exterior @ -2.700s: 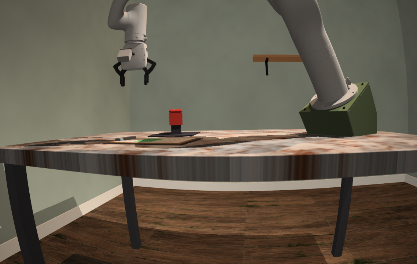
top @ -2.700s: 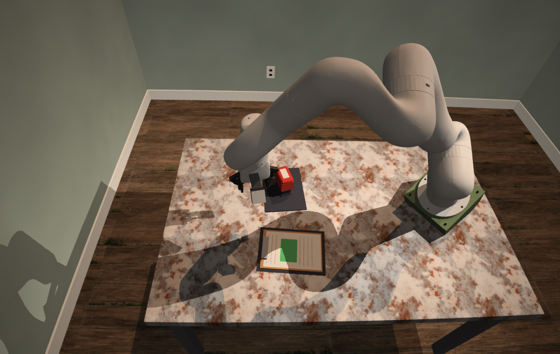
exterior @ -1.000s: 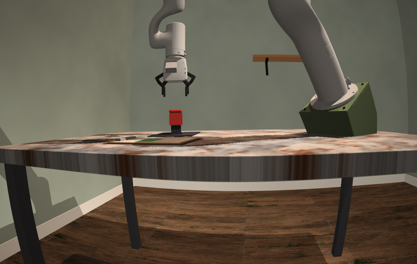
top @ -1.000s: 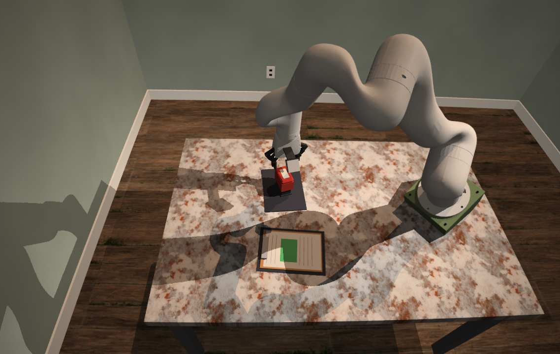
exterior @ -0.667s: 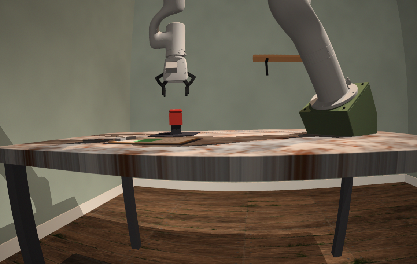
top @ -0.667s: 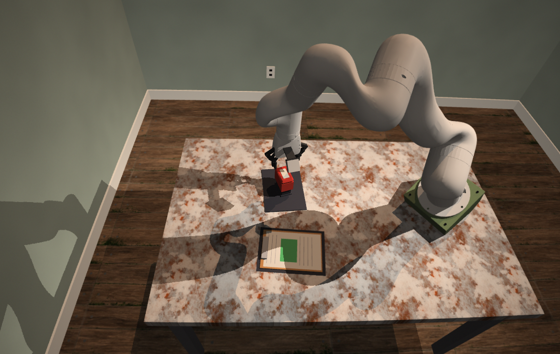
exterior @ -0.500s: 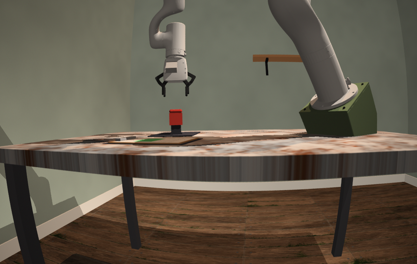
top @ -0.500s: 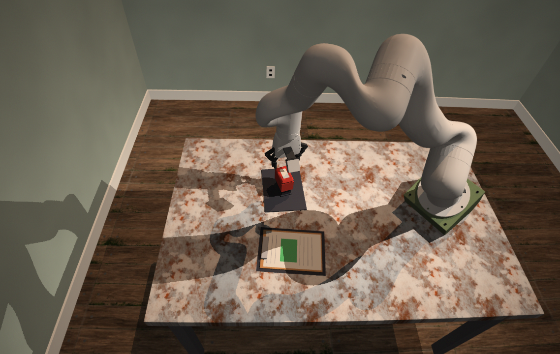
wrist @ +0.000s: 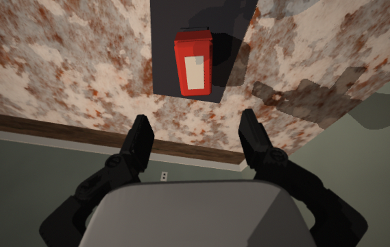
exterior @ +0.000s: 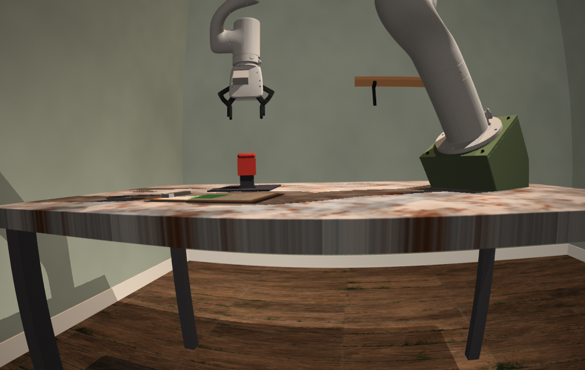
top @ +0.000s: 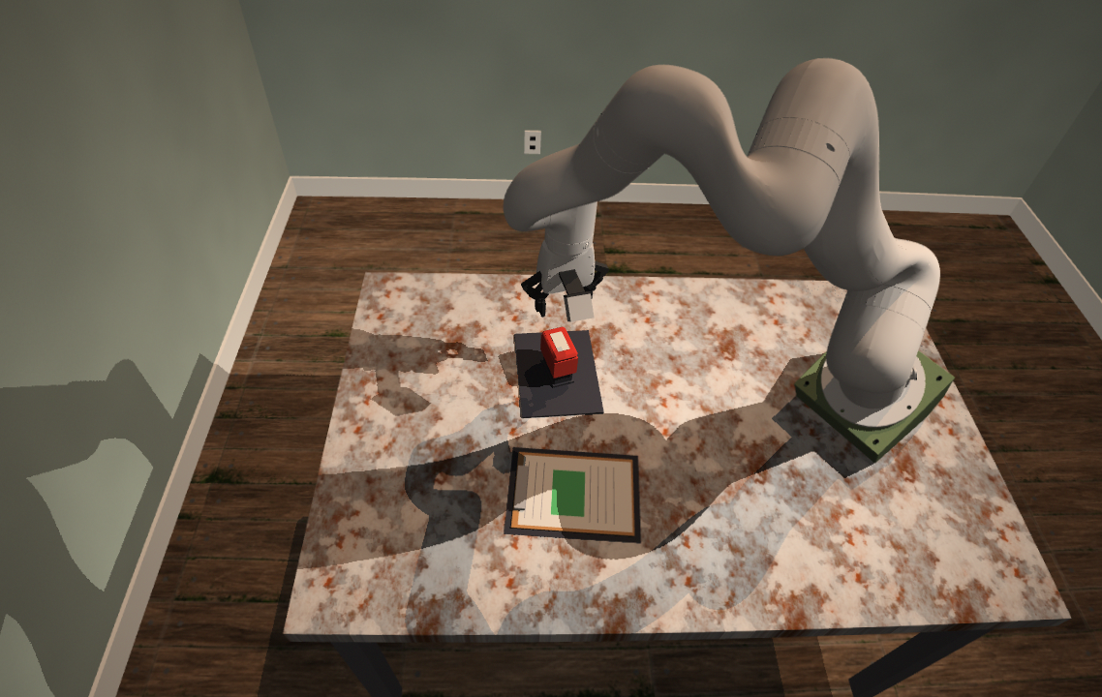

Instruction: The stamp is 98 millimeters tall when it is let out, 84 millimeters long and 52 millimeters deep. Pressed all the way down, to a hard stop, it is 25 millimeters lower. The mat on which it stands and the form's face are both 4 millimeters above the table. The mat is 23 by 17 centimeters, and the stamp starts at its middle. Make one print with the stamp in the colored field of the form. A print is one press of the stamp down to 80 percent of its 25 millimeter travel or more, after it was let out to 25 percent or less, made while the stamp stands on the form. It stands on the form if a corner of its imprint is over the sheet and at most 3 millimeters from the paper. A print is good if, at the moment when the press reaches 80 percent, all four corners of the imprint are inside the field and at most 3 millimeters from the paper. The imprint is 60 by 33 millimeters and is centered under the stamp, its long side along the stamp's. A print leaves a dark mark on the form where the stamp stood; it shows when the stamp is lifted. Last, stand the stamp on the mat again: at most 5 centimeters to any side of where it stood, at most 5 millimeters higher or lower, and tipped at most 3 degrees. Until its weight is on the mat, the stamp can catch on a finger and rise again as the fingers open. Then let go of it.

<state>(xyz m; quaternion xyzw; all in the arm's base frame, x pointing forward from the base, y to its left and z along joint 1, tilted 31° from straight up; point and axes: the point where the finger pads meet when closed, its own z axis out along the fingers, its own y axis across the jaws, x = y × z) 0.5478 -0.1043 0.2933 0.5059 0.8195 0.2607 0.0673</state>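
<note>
Now: the red stamp 160 mm below my hand. The rest, counted from my hand: form (280 mm to the left, 210 mm below, 70 mm behind); then black base (200 mm below); then dark mat (210 mm below).
</note>
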